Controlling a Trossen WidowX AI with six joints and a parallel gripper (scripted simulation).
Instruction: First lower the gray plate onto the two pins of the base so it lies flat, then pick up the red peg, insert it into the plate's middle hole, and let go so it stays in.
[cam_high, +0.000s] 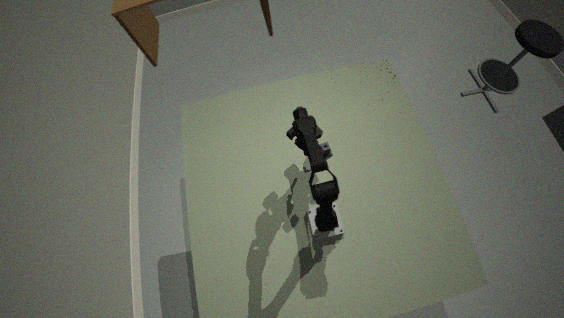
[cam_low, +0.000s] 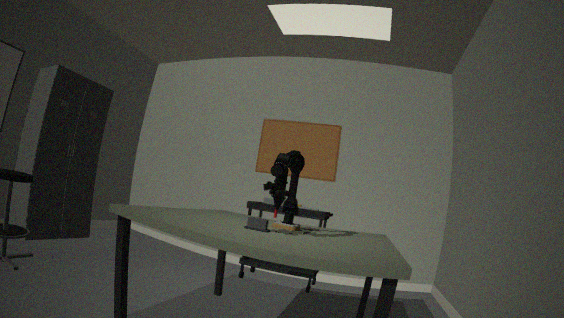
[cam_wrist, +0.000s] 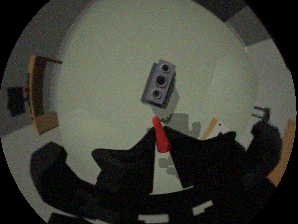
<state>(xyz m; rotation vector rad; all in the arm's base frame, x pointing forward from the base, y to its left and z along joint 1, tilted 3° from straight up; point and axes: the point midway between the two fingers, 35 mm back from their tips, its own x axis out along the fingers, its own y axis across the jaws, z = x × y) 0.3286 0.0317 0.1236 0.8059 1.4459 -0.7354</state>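
Right now my gripper tip is 8 cm to the left of the gray plate, 7 cm above it and 3 cm short of it. From my gripper tip the other things lie so: red peg (right at my gripper tip).
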